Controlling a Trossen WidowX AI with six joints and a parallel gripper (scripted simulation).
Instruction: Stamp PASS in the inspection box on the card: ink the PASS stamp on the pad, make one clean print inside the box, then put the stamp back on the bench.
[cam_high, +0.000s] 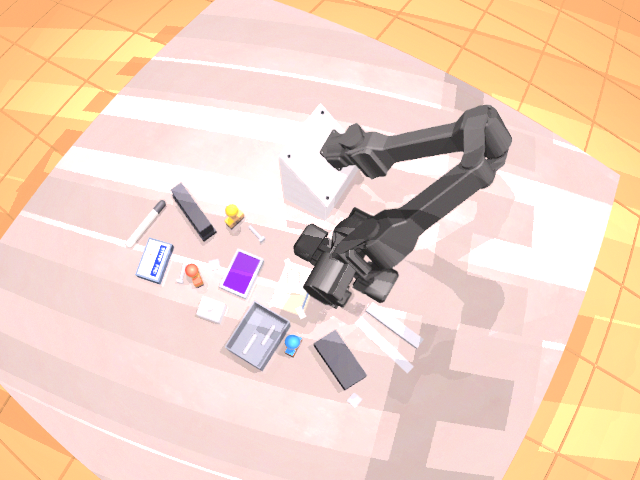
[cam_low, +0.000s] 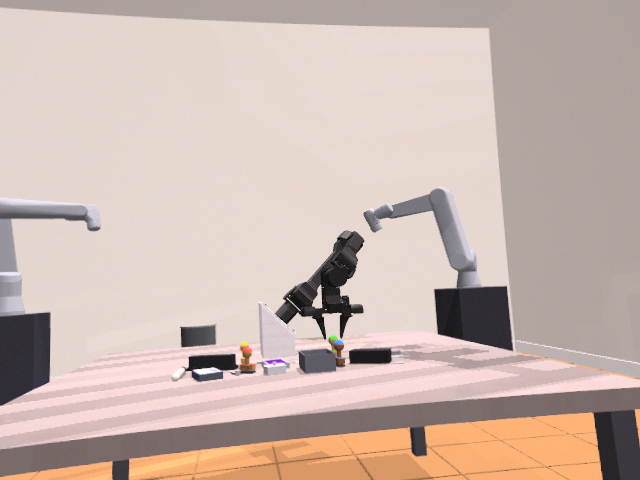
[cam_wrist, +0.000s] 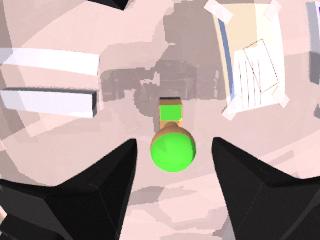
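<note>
The green-knobbed stamp is 4 cm below my gripper tip and 1 cm behind it. Round my gripper tip: blue-knobbed stamp: 16 cm ahead, 4 cm below, 3 cm to the right; grey tray: 17 cm ahead, 10 cm to the right, 4 cm below; taped card: 8 cm to the right, 6 cm below, 5 cm ahead.
</note>
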